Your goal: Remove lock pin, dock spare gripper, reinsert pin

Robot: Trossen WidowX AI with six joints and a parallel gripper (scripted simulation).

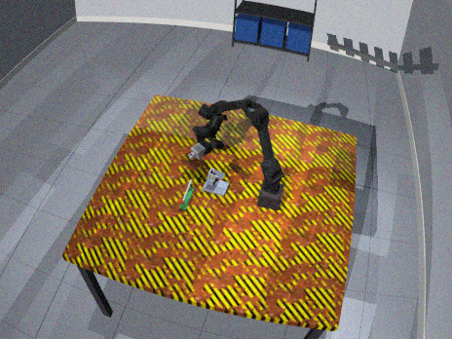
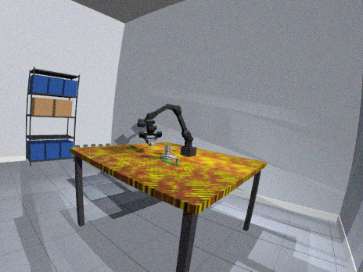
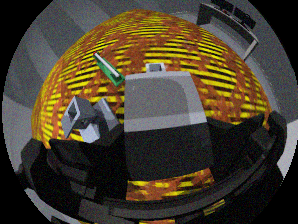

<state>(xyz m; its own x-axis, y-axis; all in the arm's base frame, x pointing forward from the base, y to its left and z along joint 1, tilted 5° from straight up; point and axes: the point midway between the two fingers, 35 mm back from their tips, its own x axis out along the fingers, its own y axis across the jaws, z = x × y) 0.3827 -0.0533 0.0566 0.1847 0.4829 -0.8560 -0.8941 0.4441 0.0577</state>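
Now: gripper tip 40 mm past the green cradle, 210 mm to the right of it and 80 mm above it. From my gripper tip the other things lie so: spare gripper (10 mm to the left, 10 mm above); then grey mount (120 mm behind, 90 mm to the left, 60 mm below).
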